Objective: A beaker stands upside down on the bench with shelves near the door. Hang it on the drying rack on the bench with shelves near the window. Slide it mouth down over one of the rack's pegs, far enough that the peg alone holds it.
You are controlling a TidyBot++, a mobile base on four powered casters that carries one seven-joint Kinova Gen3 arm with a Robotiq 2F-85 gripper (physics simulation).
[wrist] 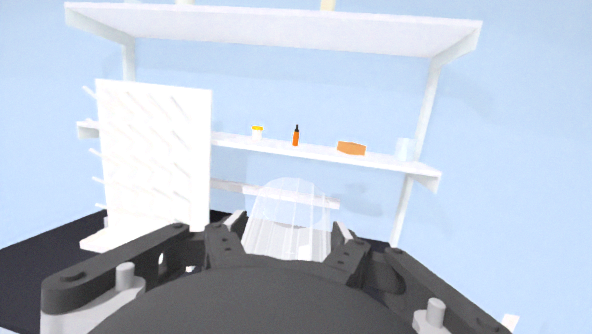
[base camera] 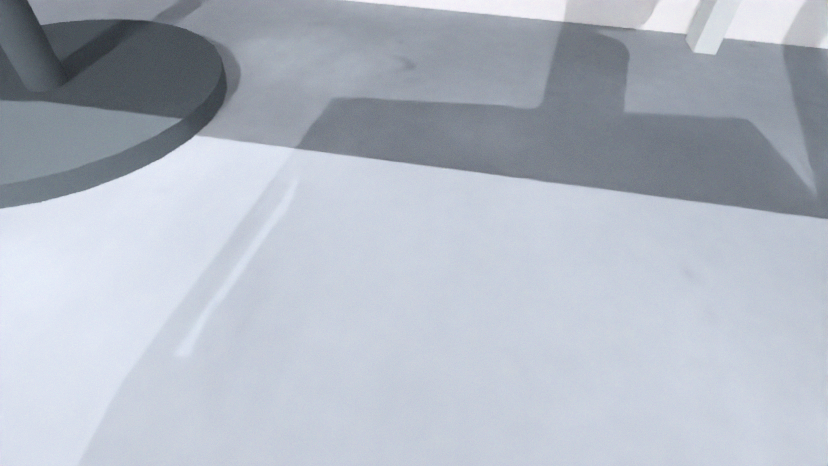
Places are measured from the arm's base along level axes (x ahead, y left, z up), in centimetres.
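Pixels of known places: gripper, fingertip midpoint: (wrist: 288, 228).
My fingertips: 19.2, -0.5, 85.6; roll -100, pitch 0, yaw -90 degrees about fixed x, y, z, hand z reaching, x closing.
Ahead of a thing's pixels: the offset from my fingertips to its top centre, as dx, dy, dz. "spot": to the spot under its first point. Level surfaces: height alone.
In the wrist view my gripper (wrist: 288, 228) is shut on the clear beaker @(+0.0, +0.0, +3.3) (wrist: 287, 215), which sits between its two fingers at the lower middle. The beaker is see-through; its rounded far end points away from me, and its near part is hidden behind the gripper body. The white drying rack (wrist: 200, 145) stands on the dark bench @(dz -49.0) (wrist: 30, 260) to the left of the beaker, apart from it in the view. Rows of slanting pegs cover its face, and some peg ends stick out past its left edge.
A white shelf @(dz -3.3) (wrist: 320, 153) behind holds a yellow-capped jar @(spot: +78.9, +19.0, -0.2) (wrist: 257, 133), an orange bottle @(spot: +75.2, +1.4, +0.4) (wrist: 296, 137), an orange-brown box @(spot: +69.4, -21.2, -0.8) (wrist: 351, 148) and a clear vessel @(spot: +67.6, -41.4, +1.4) (wrist: 404, 149). An upper shelf (wrist: 280, 30) spans above. In the base view a grey round stand base @(+48.0, +52.3, -122.2) (base camera: 69, 144) is at left and a white leg @(spot: +76.0, -48.3, -120.8) (base camera: 709, 28) at top right.
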